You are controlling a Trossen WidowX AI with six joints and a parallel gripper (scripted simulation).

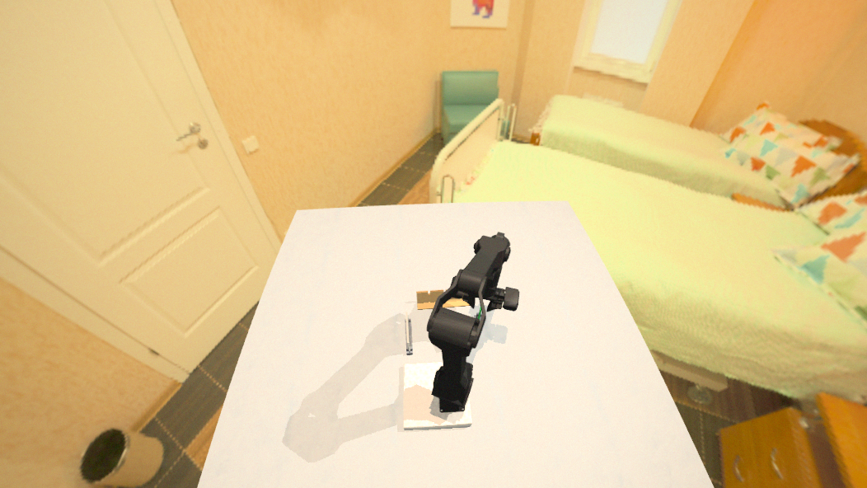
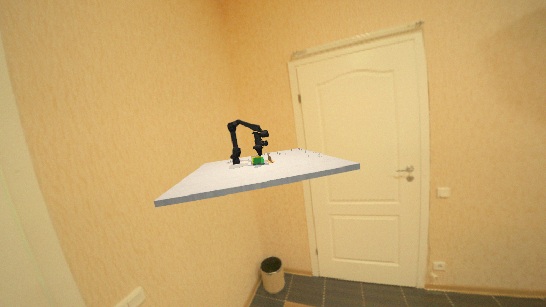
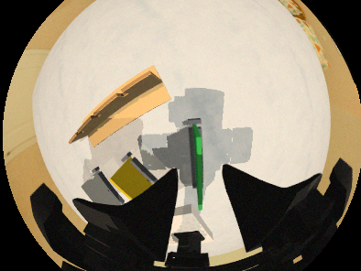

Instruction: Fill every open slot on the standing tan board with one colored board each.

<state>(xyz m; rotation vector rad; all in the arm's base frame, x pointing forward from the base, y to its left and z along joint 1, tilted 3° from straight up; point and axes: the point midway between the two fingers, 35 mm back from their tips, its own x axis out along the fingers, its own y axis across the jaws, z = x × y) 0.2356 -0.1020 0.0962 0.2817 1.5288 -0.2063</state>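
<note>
My gripper tip is now 3 cm past the green board, 1 cm to the right of it and 6 cm above it. Also, from my gripper tip: yellow board 4 cm behind, 10 cm to the left, 6 cm below; then tan board 9 cm ahead, 10 cm to the left, 6 cm below.
</note>
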